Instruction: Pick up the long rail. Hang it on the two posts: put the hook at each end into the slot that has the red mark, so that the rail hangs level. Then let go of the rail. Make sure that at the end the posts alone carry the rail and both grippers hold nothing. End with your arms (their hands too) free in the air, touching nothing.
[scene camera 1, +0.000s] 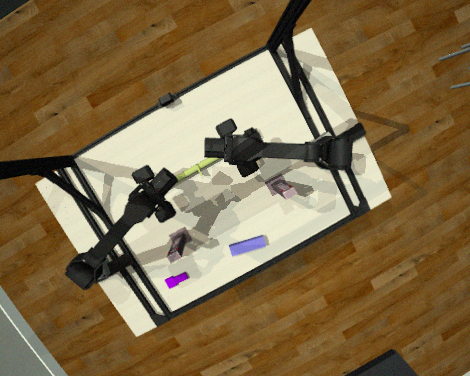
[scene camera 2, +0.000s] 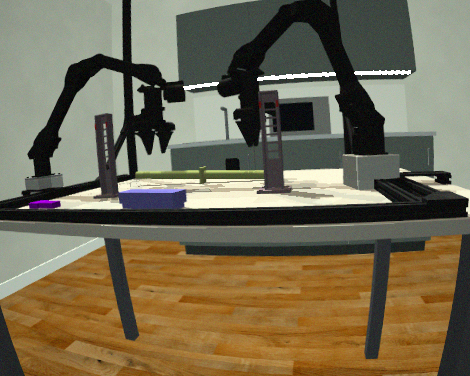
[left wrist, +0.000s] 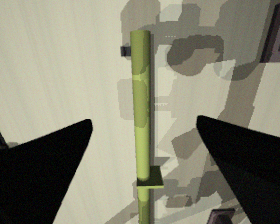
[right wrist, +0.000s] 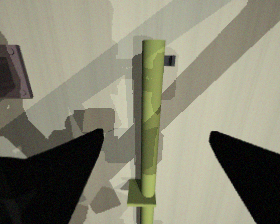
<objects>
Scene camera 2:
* my left gripper: 253, 146
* my right gripper: 156, 154
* rail: 202, 174
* blue block: 135, 198
</objects>
